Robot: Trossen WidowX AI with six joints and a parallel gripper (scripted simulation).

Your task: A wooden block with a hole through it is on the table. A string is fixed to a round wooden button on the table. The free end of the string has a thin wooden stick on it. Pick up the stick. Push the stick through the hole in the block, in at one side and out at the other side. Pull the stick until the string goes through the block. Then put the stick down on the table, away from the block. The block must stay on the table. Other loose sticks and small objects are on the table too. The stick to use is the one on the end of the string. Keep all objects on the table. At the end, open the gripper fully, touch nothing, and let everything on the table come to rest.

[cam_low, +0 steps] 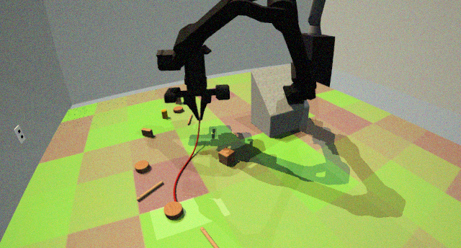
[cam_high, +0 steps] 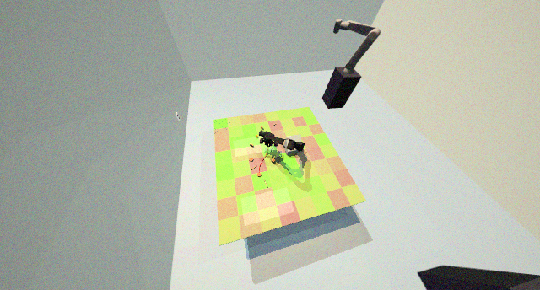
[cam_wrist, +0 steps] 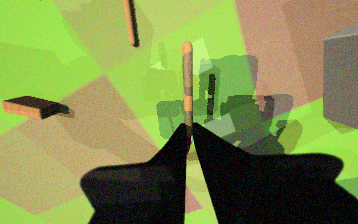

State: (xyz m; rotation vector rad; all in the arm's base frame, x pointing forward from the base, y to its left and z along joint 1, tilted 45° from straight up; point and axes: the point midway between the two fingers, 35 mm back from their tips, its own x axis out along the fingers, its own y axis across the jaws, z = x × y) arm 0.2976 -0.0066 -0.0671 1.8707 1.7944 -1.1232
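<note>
My gripper tip is now 1 cm to the left of the thin wooden stick. Round my gripper tip: round wooden button (28 cm to the left, 13 cm ahead, 5 cm below); then small block (17 cm ahead, 7 cm to the right, 5 cm below).
</note>
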